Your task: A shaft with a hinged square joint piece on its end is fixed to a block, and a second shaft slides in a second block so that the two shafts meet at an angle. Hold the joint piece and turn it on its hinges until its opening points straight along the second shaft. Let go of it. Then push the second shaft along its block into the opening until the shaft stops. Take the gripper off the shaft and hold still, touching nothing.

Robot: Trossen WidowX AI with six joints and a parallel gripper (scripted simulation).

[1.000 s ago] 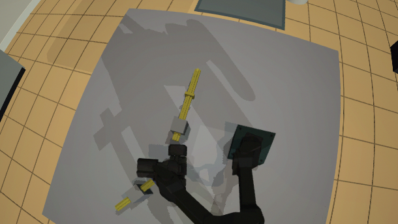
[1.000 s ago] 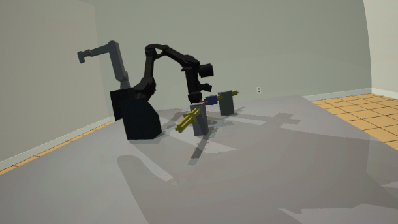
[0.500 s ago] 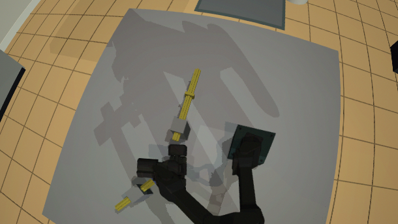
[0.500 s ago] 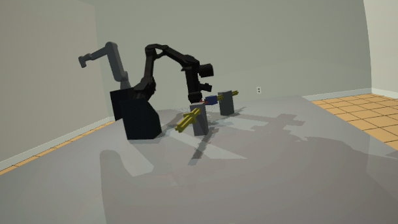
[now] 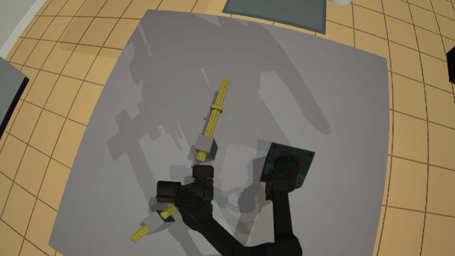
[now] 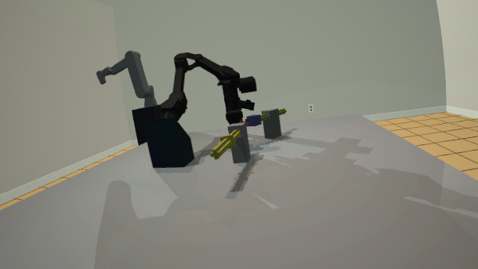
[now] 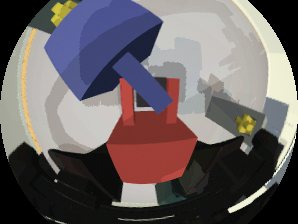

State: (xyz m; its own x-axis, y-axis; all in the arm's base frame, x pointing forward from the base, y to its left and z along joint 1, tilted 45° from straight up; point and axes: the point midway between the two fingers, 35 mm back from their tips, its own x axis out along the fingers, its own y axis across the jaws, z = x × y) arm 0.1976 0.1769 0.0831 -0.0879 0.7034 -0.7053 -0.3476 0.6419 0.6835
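Now: gripper tip 40 mm below the red joint piece, 10 mm to the right of it and 10 mm short of it.
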